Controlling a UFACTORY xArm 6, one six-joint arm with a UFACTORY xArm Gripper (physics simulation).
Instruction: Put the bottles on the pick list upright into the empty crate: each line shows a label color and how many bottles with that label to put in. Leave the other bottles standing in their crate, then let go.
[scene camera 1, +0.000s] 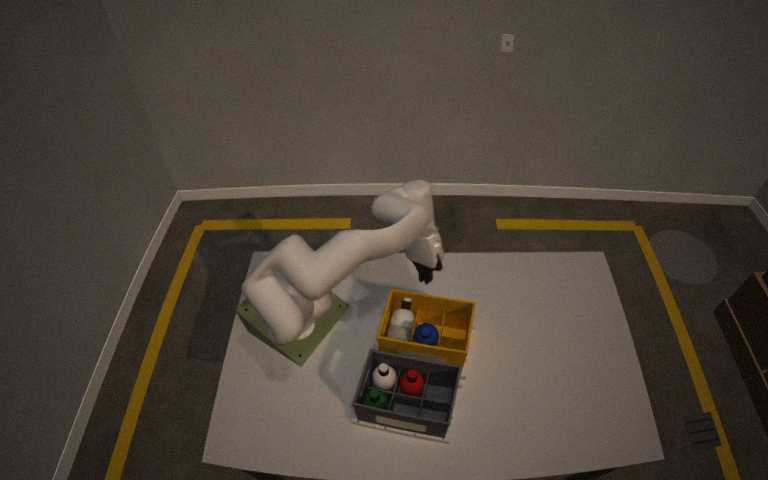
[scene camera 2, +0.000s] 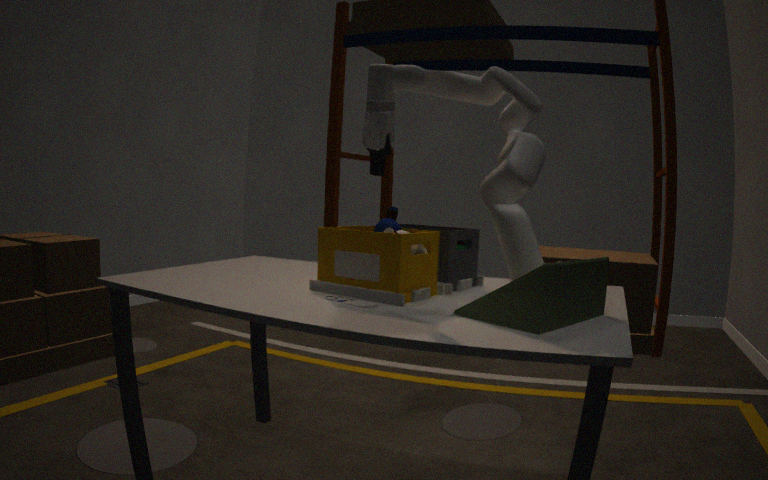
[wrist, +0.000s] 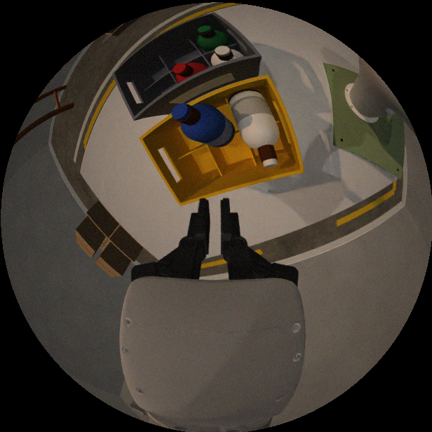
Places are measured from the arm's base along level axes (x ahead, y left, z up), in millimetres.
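Pixels of known places: gripper, fingertip midpoint: (scene camera 1: 426, 280) (scene camera 2: 377, 174).
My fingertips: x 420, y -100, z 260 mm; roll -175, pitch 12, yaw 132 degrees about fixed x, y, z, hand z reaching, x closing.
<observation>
Ahead of a thing's pixels: the offset from my fingertips to its top centre. Level surfaces: height alone.
My gripper (scene camera 1: 425, 278) (scene camera 2: 376, 172) (wrist: 214, 210) is shut and empty, high above the back edge of the yellow crate @(dx +1, dy -44, dz -146 mm) (scene camera 1: 453, 356) (scene camera 2: 390, 268) (wrist: 195, 187). In that crate a white bottle @(dx -72, dy -12, dz -133 mm) (scene camera 1: 401, 321) (wrist: 256, 120) lies tipped over at the arm-base side, its neck toward the back. A blue bottle @(dx -13, dy -88, dz -84 mm) (scene camera 1: 426, 335) (scene camera 2: 387, 225) (wrist: 202, 125) stands beside it. In the dark grey crate @(dx -101, dy -249, dz -146 mm) (scene camera 1: 436, 425) (scene camera 2: 458, 266) (wrist: 247, 70) stand a white bottle @(dx -159, dy -170, dz -158 mm) (scene camera 1: 384, 378), a red bottle @(dx -81, dy -207, dz -158 mm) (scene camera 1: 411, 383) and a green bottle @(dx -199, dy -249, dz -158 mm) (scene camera 1: 375, 400). No pick list is readable.
The two crates stand close together on the white table @(dz -321 mm) (scene camera 1: 538, 362) (scene camera 2: 226, 283). The arm's green base plate (scene camera 1: 325, 331) (scene camera 2: 543, 300) (wrist: 350, 120) is to their left in scene camera 1. A tall rack (scene camera 2: 335, 113) and cardboard boxes (scene camera 2: 67, 271) stand beyond the table.
</observation>
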